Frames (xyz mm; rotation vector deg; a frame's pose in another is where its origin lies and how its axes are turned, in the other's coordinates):
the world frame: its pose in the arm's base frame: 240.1 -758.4 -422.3 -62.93 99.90 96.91
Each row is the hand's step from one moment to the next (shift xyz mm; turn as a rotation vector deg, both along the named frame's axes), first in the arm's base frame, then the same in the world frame.
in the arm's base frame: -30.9 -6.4 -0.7 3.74 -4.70 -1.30
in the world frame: 19.5 24.8 -0.1 -0.07 -3.38 -5.13
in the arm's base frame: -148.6 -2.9 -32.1 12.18 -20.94 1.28
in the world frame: 110.6 99.9 30.2 -3.36 -7.28 -22.89
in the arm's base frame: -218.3 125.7 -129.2 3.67 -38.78 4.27
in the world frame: 199.1 87.5 181.3 3.00 2.75 -38.97
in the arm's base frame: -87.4 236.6 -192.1 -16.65 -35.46 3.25
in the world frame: 150.4 -63.6 271.8 14.63 18.12 -31.67
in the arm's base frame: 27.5 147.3 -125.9 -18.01 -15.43 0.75
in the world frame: 52.1 -108.8 154.1 13.01 16.10 -11.60
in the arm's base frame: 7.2 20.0 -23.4 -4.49 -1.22 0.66
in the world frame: 10.1 -21.3 21.1 2.29 4.08 -0.40
